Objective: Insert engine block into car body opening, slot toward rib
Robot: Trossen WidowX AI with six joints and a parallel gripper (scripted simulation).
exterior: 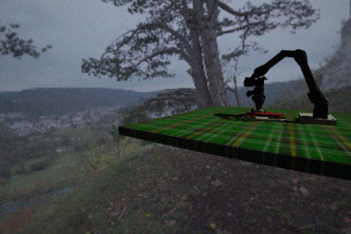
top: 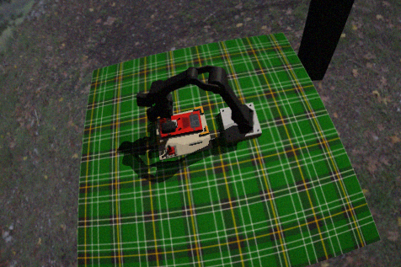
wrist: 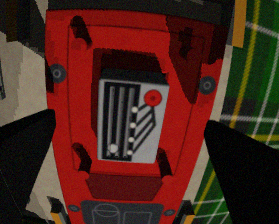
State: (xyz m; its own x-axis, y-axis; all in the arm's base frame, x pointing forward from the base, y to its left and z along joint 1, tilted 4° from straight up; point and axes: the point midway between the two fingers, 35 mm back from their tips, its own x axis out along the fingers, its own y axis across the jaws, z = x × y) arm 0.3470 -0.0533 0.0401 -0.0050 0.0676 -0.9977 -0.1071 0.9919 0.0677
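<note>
My gripper tip is now 10 mm to the right of the engine block and 20 mm above it.
</note>
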